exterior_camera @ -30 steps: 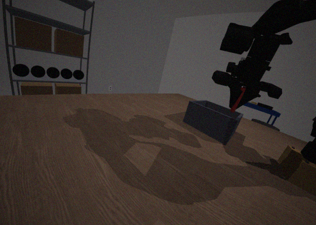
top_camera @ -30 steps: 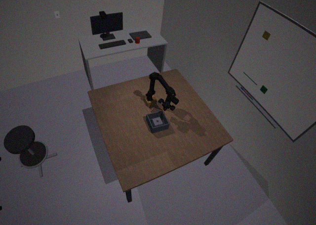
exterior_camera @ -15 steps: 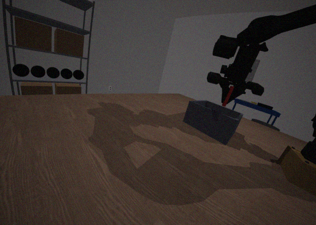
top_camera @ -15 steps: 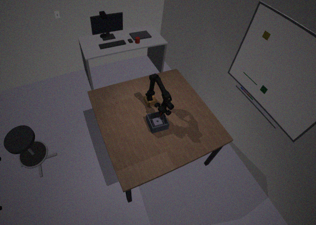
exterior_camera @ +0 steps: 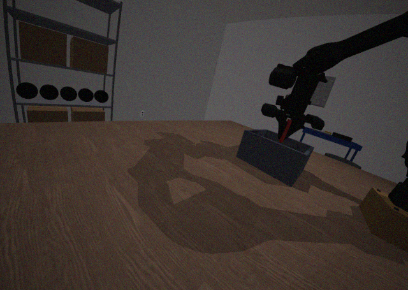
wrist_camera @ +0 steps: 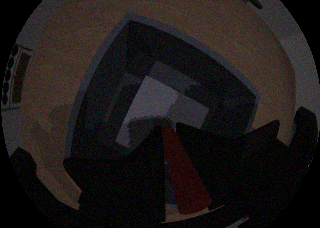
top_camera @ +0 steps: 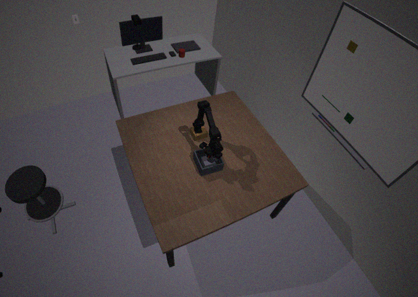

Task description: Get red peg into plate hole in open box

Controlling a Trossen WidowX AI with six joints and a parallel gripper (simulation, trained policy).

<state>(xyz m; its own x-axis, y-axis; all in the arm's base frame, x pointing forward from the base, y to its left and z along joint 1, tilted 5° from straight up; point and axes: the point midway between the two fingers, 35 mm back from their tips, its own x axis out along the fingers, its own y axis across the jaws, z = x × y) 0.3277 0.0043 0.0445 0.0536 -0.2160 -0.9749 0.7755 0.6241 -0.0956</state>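
Now: the plate 10 mm to the left of my gripper tip and 50 mm below it. Also, from my gripper tip: red peg: 10 mm behind, 10 mm to the left, 30 mm above; blue box: 10 mm to the left, 70 mm below.
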